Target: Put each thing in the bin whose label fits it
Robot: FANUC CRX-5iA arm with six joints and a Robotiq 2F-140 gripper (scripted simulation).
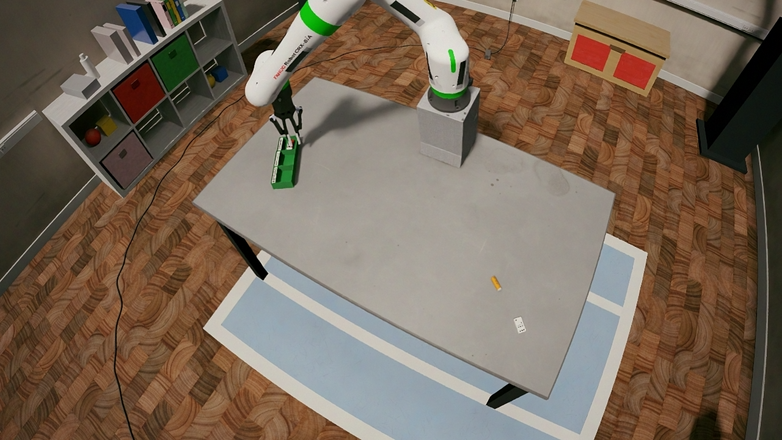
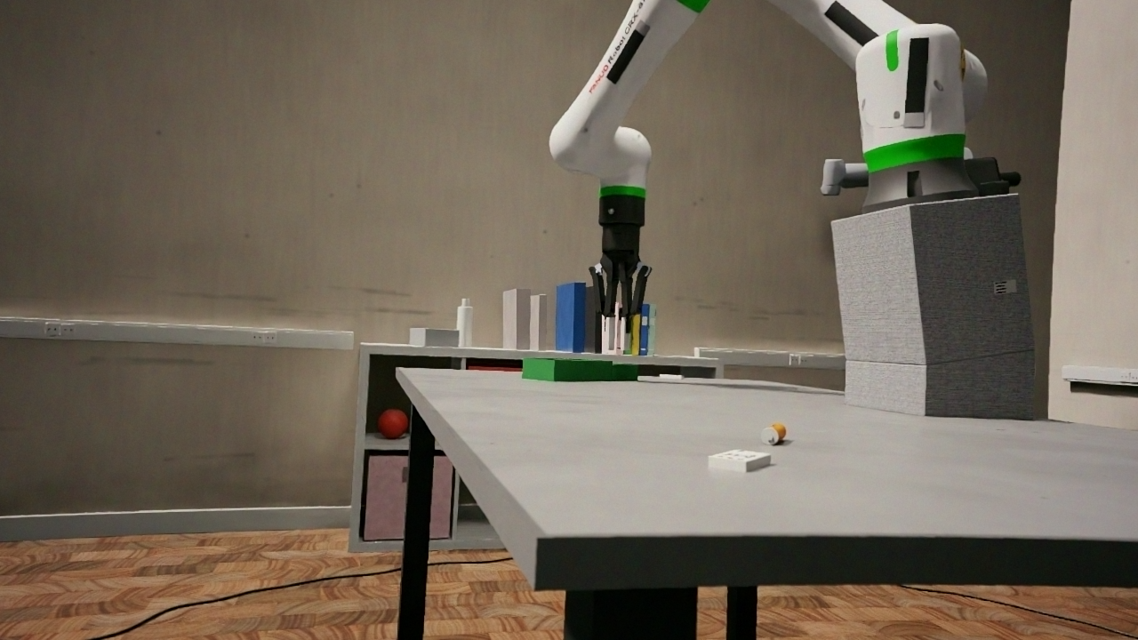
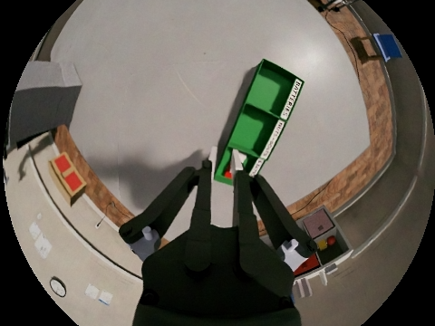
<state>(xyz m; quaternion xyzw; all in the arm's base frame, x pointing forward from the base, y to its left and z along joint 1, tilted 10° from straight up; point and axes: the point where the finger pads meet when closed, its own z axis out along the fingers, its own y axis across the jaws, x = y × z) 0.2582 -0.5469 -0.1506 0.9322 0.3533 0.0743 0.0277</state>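
My hand is 900 mm to the right of the orange cylinder, 230 mm short of it and 90 mm above it. Also, from my hand: red piece 80 mm below, 40 mm to the right.
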